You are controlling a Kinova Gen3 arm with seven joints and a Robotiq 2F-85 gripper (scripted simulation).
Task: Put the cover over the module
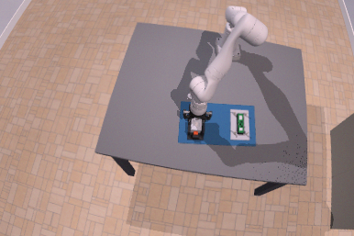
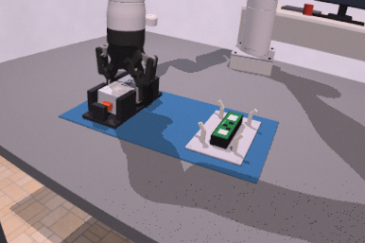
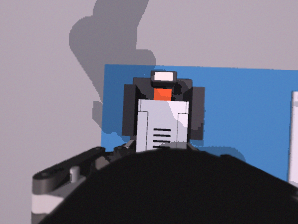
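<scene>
Now: hand right at the light grey cover.
</scene>
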